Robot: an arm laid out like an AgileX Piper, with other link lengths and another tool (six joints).
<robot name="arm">
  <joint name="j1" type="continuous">
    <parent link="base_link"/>
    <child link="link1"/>
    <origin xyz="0 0 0.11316" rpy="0 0 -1.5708"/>
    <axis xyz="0 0 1"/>
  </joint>
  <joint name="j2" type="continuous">
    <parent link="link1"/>
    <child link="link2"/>
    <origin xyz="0 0 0" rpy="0 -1.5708 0"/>
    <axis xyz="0 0 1"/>
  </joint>
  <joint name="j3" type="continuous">
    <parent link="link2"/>
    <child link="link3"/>
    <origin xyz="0.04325 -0.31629 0"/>
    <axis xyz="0 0 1"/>
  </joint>
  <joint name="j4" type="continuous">
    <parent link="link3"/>
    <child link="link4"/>
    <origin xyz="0.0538 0.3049 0" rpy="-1.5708 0 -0.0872"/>
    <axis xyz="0 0 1"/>
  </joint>
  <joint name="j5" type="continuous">
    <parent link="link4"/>
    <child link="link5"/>
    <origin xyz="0 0 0" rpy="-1.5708 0 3.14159"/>
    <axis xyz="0 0 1"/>
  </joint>
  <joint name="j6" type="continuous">
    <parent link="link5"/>
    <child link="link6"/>
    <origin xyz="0 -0.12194 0" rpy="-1.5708 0 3.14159"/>
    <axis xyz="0 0 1"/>
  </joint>
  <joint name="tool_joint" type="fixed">
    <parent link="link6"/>
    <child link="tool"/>
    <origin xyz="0.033 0 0.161" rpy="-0.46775 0 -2.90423"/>
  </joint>
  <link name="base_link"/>
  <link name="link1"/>
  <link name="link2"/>
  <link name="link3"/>
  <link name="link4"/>
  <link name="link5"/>
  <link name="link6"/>
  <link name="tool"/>
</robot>
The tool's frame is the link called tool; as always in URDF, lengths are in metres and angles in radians. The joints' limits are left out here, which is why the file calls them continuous.
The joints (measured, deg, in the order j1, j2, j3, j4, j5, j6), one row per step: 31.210 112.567 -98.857 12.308 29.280 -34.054; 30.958 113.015 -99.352 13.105 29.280 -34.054; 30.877 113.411 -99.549 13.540 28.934 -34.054; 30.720 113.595 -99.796 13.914 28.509 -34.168; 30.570 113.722 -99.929 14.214 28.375 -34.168; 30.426 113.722 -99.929 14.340 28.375 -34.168; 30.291 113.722 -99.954 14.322 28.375 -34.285; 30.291 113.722 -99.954 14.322 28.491 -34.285; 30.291 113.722 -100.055 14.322 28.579 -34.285; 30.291 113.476 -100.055 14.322 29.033 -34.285; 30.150 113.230 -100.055 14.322 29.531 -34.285; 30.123 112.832 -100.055 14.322 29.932 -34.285; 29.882 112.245 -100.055 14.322 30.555 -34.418; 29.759 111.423 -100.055 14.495 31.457 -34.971; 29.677 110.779 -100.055 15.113 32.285 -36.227; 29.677 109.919 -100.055 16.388 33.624 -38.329; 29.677 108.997 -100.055 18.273 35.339 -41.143; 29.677 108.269 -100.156 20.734 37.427 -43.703; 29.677 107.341 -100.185 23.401 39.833 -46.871; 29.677 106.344 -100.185 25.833 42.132 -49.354
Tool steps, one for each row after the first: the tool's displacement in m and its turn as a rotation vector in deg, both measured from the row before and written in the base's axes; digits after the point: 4 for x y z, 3 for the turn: 0.0030 -0.0001 -0.0002 0.699 0.367 -0.372; 0.0023 0.0007 -0.0013 0.429 0.097 -0.226; 0.0028 -0.0003 0.0021 0.477 -0.285 -0.246; 0.0017 -0.0007 0.0005 0.320 0.032 -0.228; 0.0009 -0.0013 0.0001 0.107 0.063 -0.163; 0.0010 -0.0014 0.0002 -0.076 -0.090 -0.063; -0.0003 0.0000 -0.0005 -0.053 0.099 0.028; 0.0000 0.0001 0.0006 0.011 -0.012 0.022; -0.0017 -0.0004 0.0012 -0.083 0.176 0.111; -0.0008 -0.0019 0.0011 -0.104 0.213 -0.019; -0.0016 -0.0008 0.0033 0.017 -0.001 0.071; -0.0012 -0.0033 0.0047 -0.074 -0.043 -0.009; -0.0037 -0.0020 0.0066 -0.198 -0.136 0.409; -0.0042 -0.0003 0.0050 -0.303 -0.188 0.813; -0.0078 0.0017 0.0061 -0.364 -0.071 1.503; -0.0103 0.0031 0.0060 -0.360 0.071 2.059; -0.0118 0.0047 0.0044 0.147 0.811 2.100; -0.0146 0.0052 0.0057 0.013 0.617 2.725; -0.0145 0.0045 0.0071 0.340 0.671 2.421
